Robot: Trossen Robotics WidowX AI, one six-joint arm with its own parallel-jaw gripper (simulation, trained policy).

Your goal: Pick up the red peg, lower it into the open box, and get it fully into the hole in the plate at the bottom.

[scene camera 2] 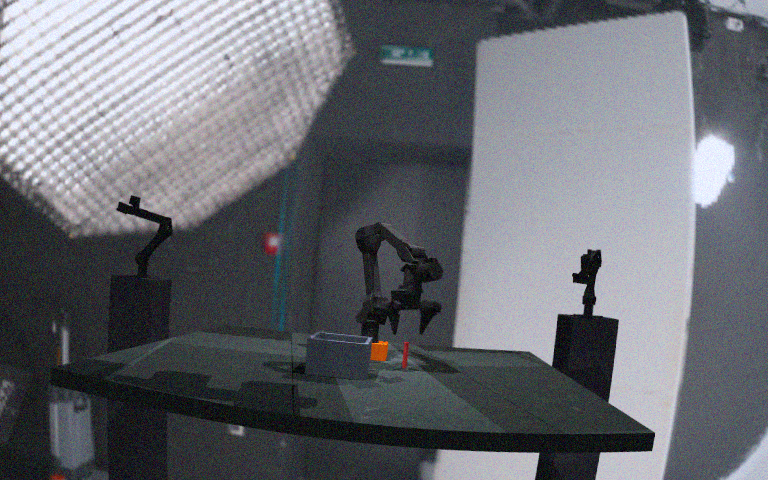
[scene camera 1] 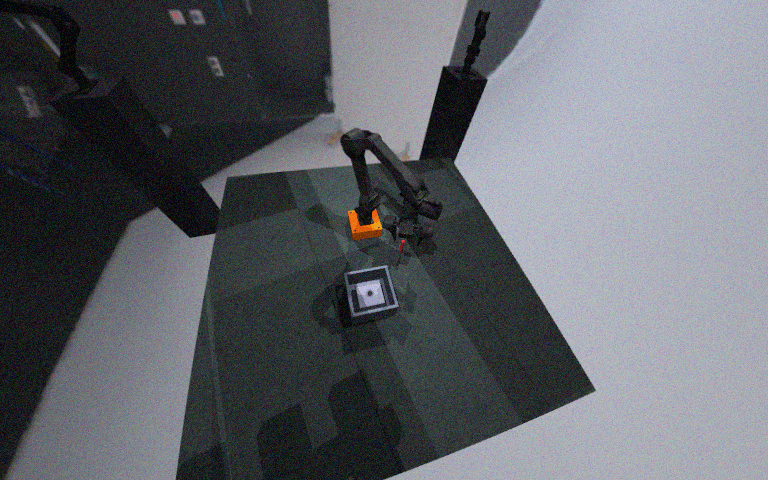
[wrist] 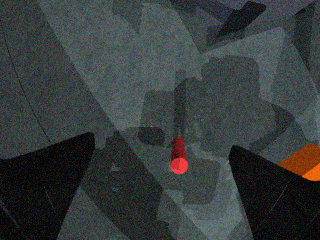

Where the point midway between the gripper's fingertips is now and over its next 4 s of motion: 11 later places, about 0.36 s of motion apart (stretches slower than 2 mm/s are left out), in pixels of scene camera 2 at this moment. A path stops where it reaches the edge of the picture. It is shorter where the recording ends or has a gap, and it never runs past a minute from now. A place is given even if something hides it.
The gripper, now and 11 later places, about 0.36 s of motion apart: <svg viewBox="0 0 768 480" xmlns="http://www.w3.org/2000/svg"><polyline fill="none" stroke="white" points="407,334 404,348 403,357 403,359 402,352 397,337 387,325 372,321 358,322 347,327 340,338 334,344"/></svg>
